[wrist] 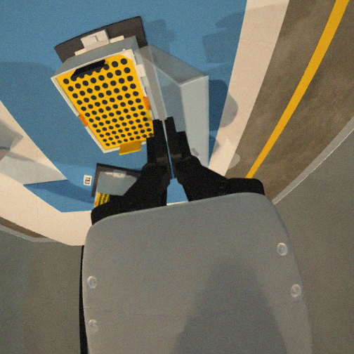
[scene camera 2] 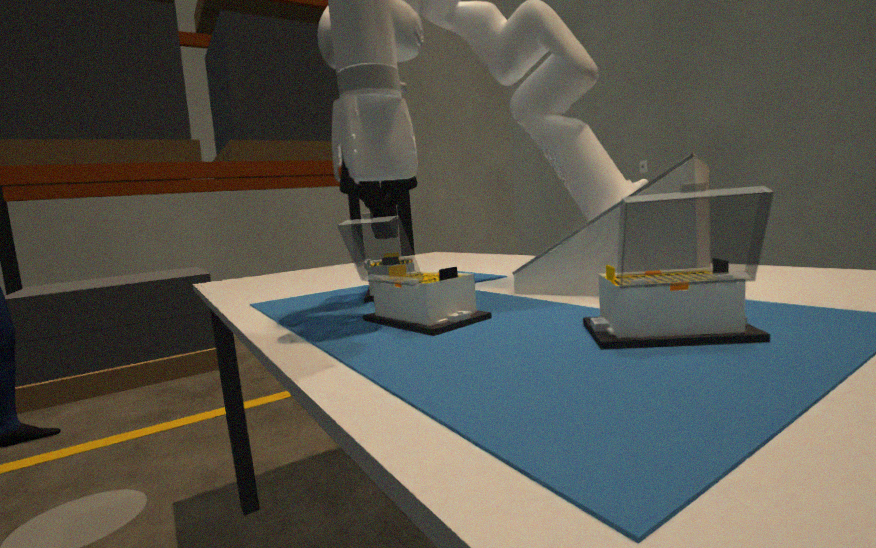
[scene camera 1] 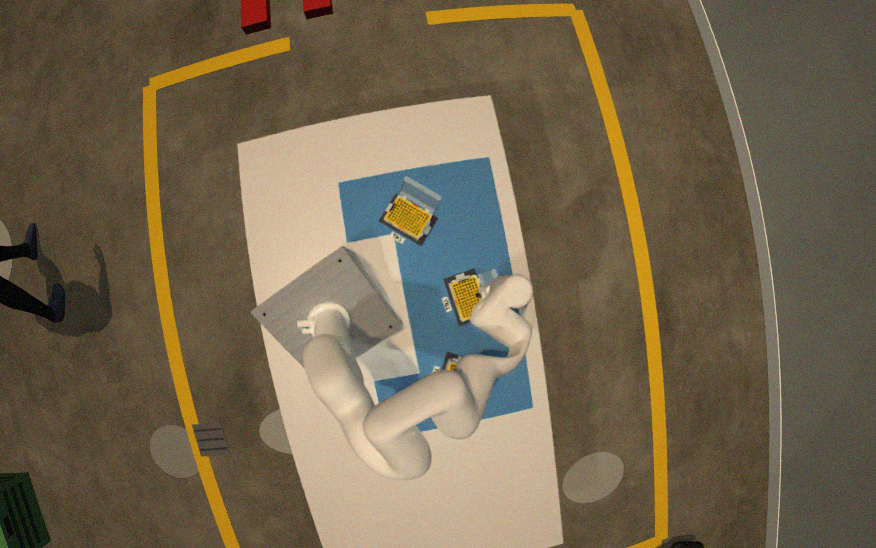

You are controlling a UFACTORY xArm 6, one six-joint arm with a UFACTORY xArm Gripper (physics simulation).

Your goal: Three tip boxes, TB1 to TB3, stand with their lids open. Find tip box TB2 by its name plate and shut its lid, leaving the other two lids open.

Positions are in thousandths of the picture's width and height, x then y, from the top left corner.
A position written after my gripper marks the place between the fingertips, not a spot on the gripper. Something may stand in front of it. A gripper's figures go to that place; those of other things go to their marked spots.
My gripper (wrist: 465,371): 0.14 m from the lens. A tip box TB2 (wrist: 343,106) is 0.22 m from the lens.
